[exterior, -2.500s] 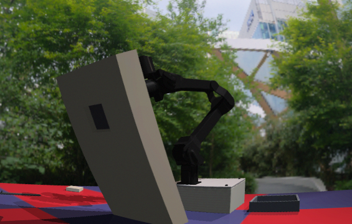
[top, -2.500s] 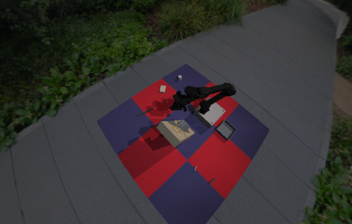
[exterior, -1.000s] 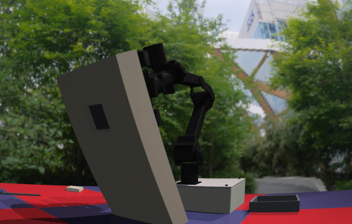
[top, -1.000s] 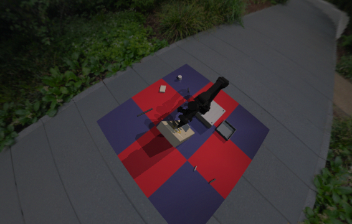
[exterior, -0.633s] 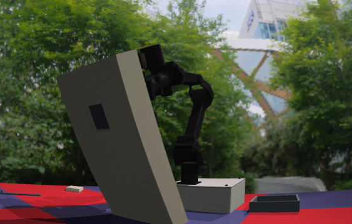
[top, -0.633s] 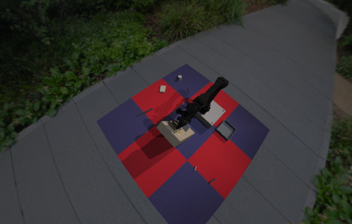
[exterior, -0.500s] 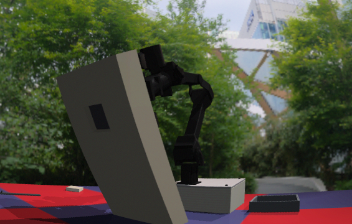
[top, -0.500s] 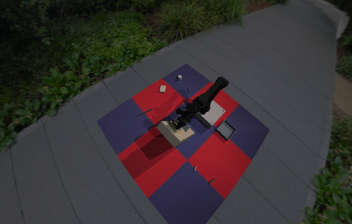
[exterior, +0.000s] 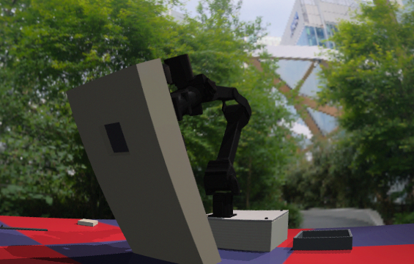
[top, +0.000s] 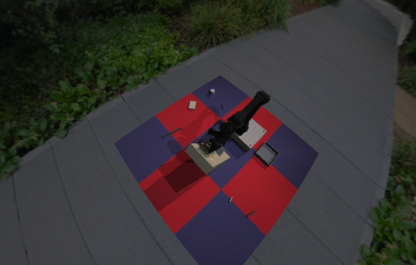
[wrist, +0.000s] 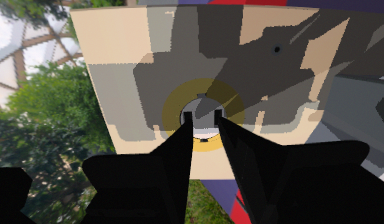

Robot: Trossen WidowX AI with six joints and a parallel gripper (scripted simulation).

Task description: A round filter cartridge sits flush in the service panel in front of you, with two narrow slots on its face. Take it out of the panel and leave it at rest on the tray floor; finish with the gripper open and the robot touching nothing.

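My gripper tip is now 20 mm short of the round grey filter cartridge and 10 mm above it. Round my gripper tip: dark grey tray: 390 mm behind, 310 mm to the left, 240 mm below; then small tan block: 310 mm behind, 490 mm to the right, 240 mm below; then tan service panel: 30 mm behind, 80 mm below.
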